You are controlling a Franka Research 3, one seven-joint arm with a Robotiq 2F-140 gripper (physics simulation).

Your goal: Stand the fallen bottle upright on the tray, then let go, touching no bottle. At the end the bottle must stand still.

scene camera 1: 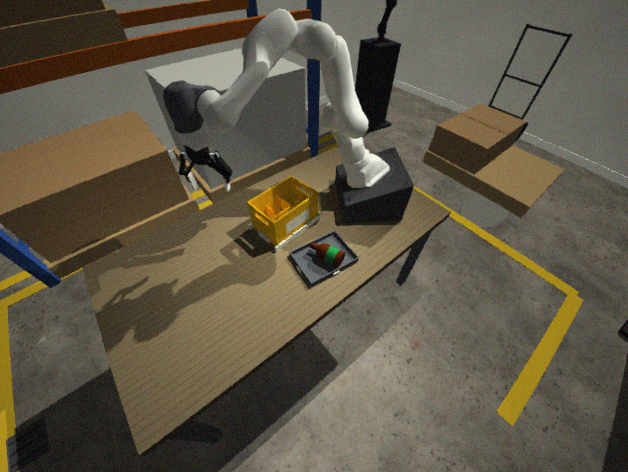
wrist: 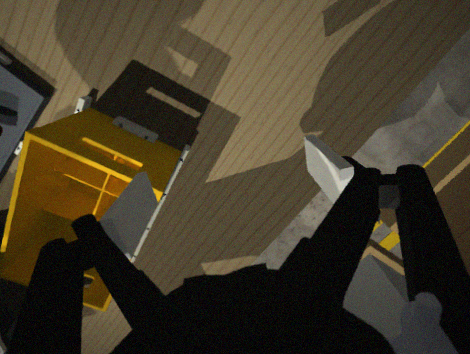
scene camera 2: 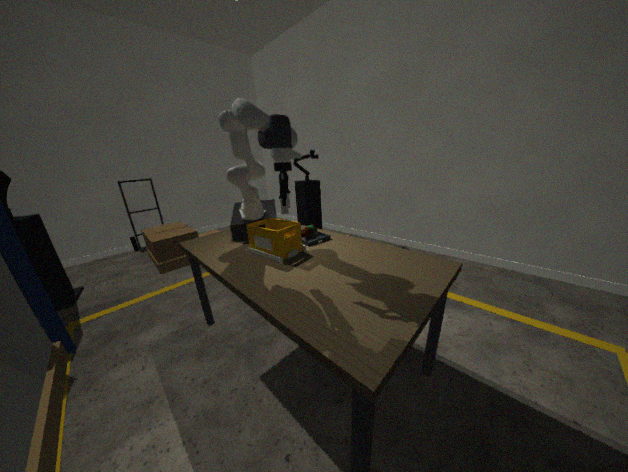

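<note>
A brown bottle with a green band (scene camera 1: 329, 254) (scene camera 2: 309, 230) lies on its side on the grey tray (scene camera 1: 309, 277) (scene camera 2: 323, 237). In scene camera 1 its neck points up and left, towards the yellow crate. In the wrist view part of the tray (wrist: 31, 102) shows at the left edge. My gripper (scene camera 1: 207, 178) (scene camera 2: 284, 209) (wrist: 227, 171) is open and empty. It hangs high above the table's far side, beyond the crate and well away from the bottle.
A yellow crate (scene camera 1: 275, 234) (scene camera 2: 276, 245) (wrist: 165, 182) with orange dividers stands beside the tray on the wooden table (scene camera 1: 213, 355) (scene camera 2: 314, 284). The arm's dark base block (scene camera 1: 375, 208) stands behind the tray. Large cardboard boxes (scene camera 1: 101, 177) stand beyond the table's far edge.
</note>
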